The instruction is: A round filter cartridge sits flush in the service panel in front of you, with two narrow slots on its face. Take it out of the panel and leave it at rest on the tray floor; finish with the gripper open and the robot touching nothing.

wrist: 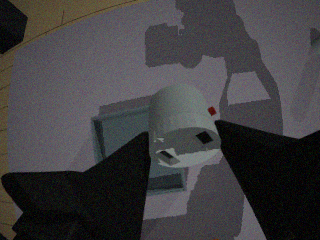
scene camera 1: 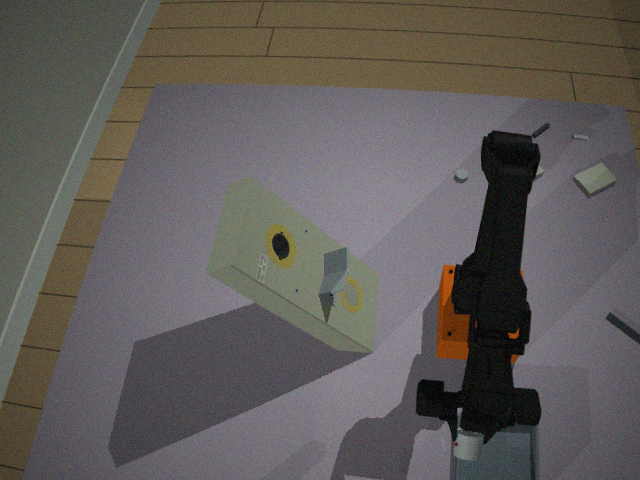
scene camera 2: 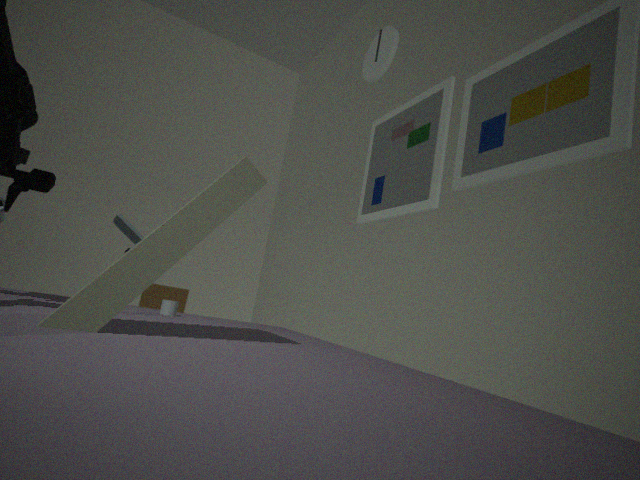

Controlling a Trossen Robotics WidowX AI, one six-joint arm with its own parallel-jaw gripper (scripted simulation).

I see my gripper (scene camera 1: 469, 440), a round filter cartridge (wrist: 181, 131), a service panel (scene camera 1: 264, 249) and a cream block (scene camera 1: 592, 180).
My gripper shows as well in the wrist view (wrist: 181, 132).
